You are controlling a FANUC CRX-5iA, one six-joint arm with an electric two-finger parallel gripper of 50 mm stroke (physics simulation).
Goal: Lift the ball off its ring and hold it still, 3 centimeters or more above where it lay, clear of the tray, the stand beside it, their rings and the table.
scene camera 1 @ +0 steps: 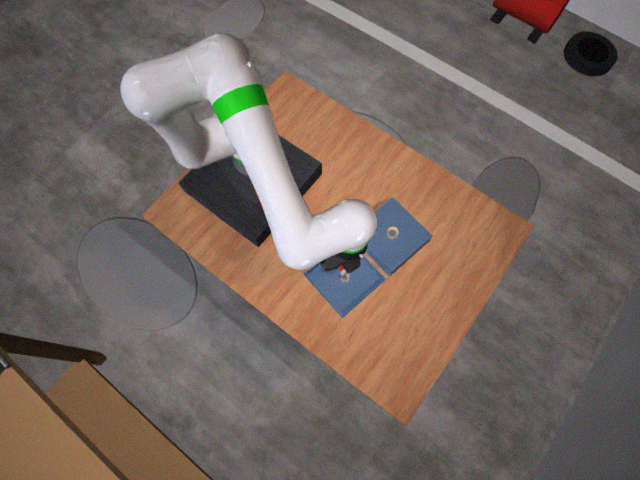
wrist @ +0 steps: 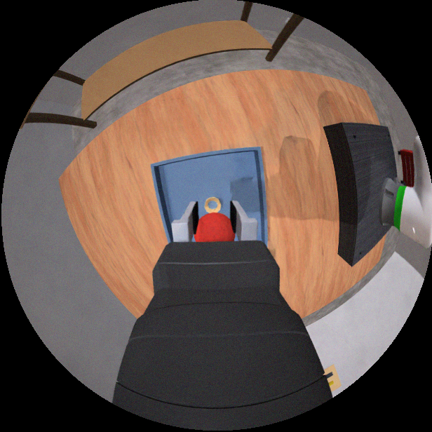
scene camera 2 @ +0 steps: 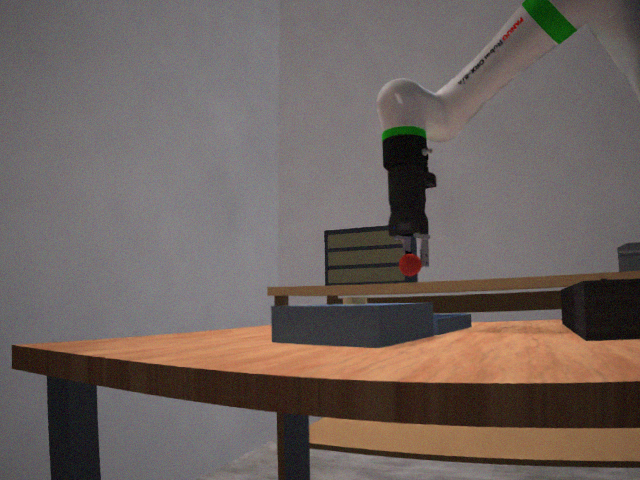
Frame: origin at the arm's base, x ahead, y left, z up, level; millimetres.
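Seen in the pictures: gripper, fingertip midpoint: [scene camera 1: 339, 270] [scene camera 2: 416, 267].
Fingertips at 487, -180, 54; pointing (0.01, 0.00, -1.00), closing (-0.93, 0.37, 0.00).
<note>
Offsets run from my fingertips to a thing's top centre, as dx, dy, dz. "pt": to the spot under its first point. Level surfaces: height alone.
The red ball {+9, +22, +27} [scene camera 1: 342, 269] [scene camera 2: 409, 264] [wrist: 215, 228] is between the fingers of my gripper [scene camera 2: 415, 257] [wrist: 213, 210], which is shut on it. In scene camera 2 the ball hangs in the air, well above the top of the blue stand [scene camera 2: 325, 323] and apart from it. The blue tray [scene camera 1: 343, 304] [scene camera 2: 453, 323] [wrist: 180, 177] lies below the ball. Its tan ring {pt +10, +21, -123} [scene camera 1: 344, 277] [wrist: 213, 198] sits on the tray floor, with no ball on it. The hand hides part of the tray in the wrist view.
The stand's flat top {dz -69} [scene camera 1: 408, 248] bears another tan ring [scene camera 1: 392, 227] [scene camera 2: 354, 300] and stands beside the tray, with a narrow gap between them. The black base plate [scene camera 1: 222, 204] [scene camera 2: 610, 310] [wrist: 347, 200] of the arm is on the wooden table {dz -126} [scene camera 1: 429, 310] [scene camera 2: 206, 356] [wrist: 210, 110].
</note>
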